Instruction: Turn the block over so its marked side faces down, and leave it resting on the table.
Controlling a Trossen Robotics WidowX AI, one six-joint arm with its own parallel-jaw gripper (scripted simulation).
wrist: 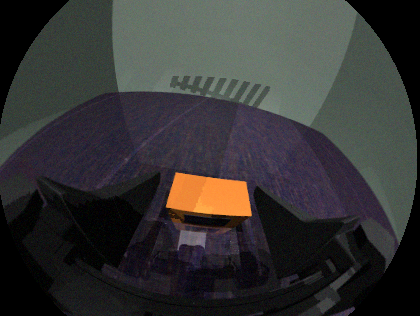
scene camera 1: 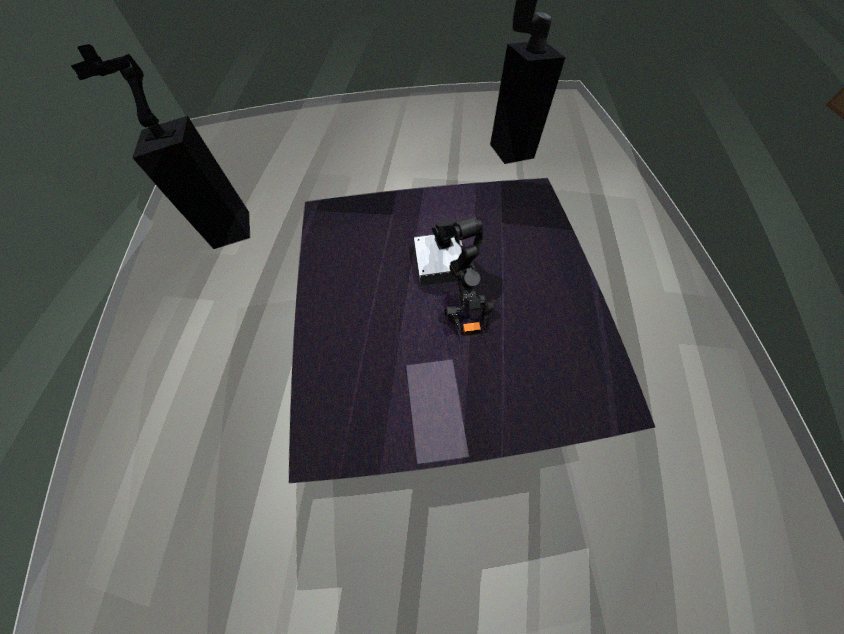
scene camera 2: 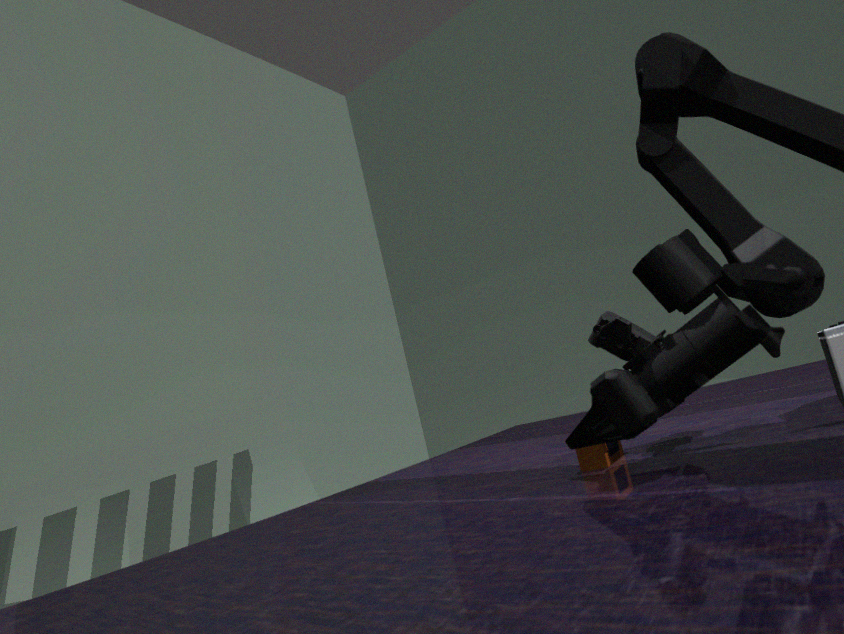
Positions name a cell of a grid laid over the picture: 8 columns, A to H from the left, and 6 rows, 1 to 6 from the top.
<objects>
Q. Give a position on an orange block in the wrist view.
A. D4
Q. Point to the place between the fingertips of my gripper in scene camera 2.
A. F5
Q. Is my gripper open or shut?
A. Open.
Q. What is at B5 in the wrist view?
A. My gripper.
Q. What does my gripper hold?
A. Nothing.
</objects>
